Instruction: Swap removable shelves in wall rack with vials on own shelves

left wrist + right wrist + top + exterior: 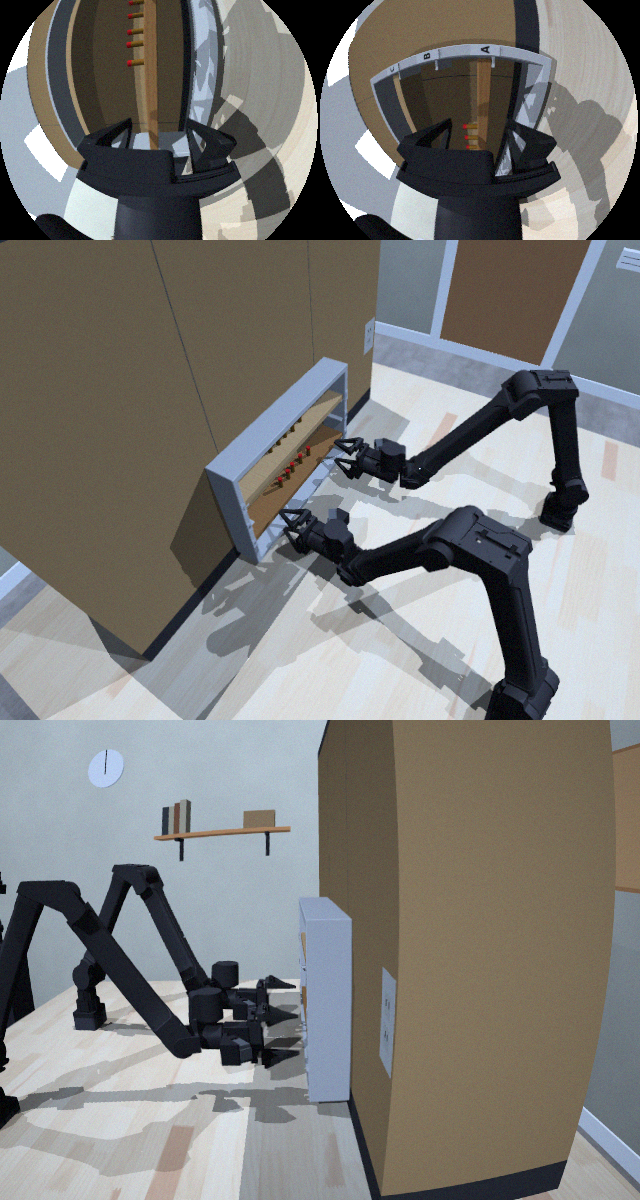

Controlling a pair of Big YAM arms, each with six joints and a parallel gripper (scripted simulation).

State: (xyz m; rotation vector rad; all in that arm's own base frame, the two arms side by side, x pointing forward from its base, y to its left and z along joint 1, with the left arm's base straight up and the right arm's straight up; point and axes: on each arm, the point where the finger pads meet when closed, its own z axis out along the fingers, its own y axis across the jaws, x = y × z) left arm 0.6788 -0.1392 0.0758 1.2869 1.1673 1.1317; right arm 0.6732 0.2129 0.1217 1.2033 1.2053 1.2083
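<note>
Now: the brown wooden shelf 60 mm ahead of my left hand, 140 mm to the right of it and 10 mm above it. The rest, counted from my left hand: pale wooden shelf 60 mm ahead, 140 mm to the right, 160 mm above; then runner stub 40 mm ahead, 370 mm to the right, 80 mm above; then wall rack 60 mm ahead, 140 mm to the right, 90 mm above.
Now: the runner stub 9 cm to the right of my right hand, 6 cm above it and 4 cm ahead of it. The rest, counted from my right hand: brown wooden shelf: 15 cm to the left, 7 cm ahead, 1 cm below; pale wooden shelf: 15 cm to the left, 14 cm above, 7 cm ahead; wall rack: 15 cm to the left, 7 cm above, 6 cm ahead.
</note>
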